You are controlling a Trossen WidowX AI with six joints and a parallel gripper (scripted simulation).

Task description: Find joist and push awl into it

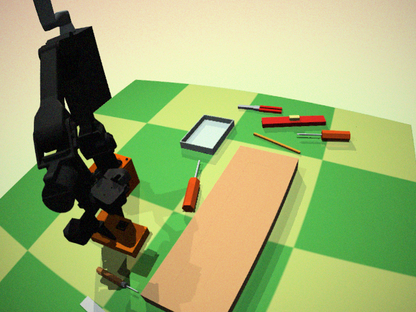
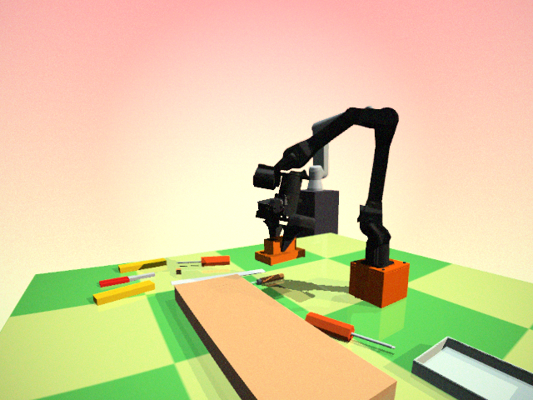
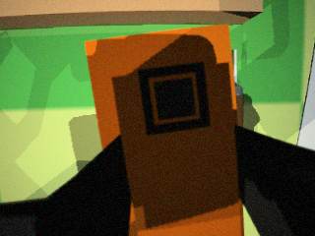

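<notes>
Now: the awl 11 cm below my gripper tip and 7 cm to the right of it. From my gripper tip the other things lie so: orange stud finder 2 cm above; grey card 19 cm to the right, 12 cm below, 8 cm ahead; grey tray 50 cm to the left, 11 cm below, 2 cm behind.
</notes>
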